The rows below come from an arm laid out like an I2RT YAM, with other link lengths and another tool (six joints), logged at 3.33 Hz.
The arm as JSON. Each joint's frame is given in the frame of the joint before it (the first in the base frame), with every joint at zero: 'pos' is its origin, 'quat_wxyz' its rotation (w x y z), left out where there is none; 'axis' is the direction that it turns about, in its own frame. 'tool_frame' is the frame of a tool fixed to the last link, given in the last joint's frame.
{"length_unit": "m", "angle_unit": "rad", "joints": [
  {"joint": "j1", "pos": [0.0, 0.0, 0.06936], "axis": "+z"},
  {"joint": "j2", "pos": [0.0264, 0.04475, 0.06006], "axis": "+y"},
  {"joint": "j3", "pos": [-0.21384, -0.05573, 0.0], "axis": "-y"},
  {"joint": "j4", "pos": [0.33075, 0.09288, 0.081], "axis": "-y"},
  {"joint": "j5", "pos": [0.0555, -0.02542, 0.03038], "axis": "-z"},
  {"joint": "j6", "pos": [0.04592, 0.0, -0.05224], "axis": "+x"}
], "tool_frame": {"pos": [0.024, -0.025, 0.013], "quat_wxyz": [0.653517, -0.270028, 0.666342, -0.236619]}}
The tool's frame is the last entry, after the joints.
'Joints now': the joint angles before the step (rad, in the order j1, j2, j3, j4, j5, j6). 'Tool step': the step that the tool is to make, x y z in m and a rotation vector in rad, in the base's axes. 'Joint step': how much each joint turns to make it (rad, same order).
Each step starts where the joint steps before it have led.
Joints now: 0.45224 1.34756 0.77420 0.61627 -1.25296 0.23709
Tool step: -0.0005 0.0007 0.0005 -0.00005 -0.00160 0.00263
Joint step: 0.00201 -0.00015 0.00148 -0.00241 -0.00065 -0.00230
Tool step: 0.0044 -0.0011 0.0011 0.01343 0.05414 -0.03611
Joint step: -0.00236 0.00314 -0.00314 0.05931 0.03617 0.10146
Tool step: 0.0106 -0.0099 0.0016 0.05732 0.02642 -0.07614
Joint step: -0.02487 0.00899 -0.02260 0.16592 0.06095 0.14426
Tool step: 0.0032 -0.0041 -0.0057 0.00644 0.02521 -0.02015
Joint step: -0.01059 0.00873 -0.01162 0.03022 0.01306 0.03312
